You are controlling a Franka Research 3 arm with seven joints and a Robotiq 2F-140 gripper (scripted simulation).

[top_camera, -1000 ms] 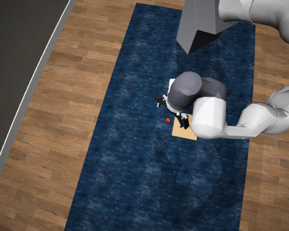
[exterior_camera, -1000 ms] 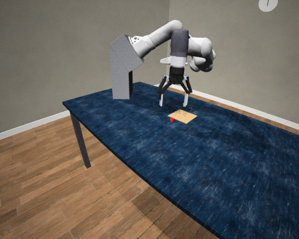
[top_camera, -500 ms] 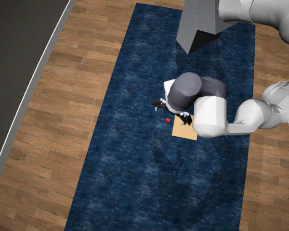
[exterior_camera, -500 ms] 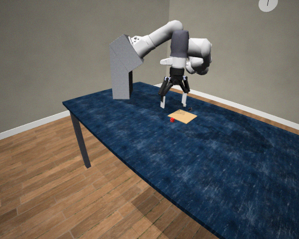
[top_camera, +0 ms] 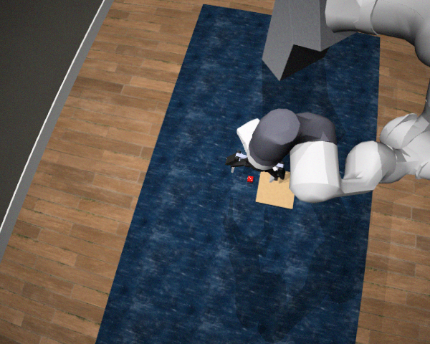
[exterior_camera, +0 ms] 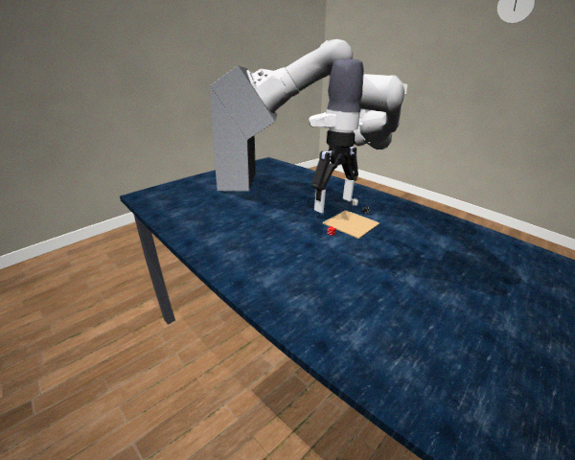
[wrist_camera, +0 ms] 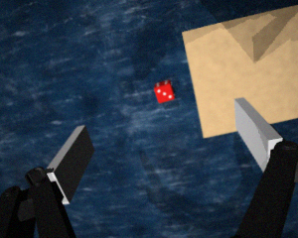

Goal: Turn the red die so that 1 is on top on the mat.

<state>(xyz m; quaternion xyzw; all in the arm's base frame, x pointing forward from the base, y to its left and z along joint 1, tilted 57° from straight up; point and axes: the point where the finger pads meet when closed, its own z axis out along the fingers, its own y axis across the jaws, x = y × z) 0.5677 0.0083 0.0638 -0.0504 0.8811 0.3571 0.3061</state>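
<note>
My hand is 100 mm above the red die. Round my hand: white die 170 mm behind, 200 mm to the left, 100 mm below; then black die 100 mm behind, 200 mm to the left, 100 mm below; then tan mat 40 mm behind, 100 mm to the left, 110 mm below.
</note>
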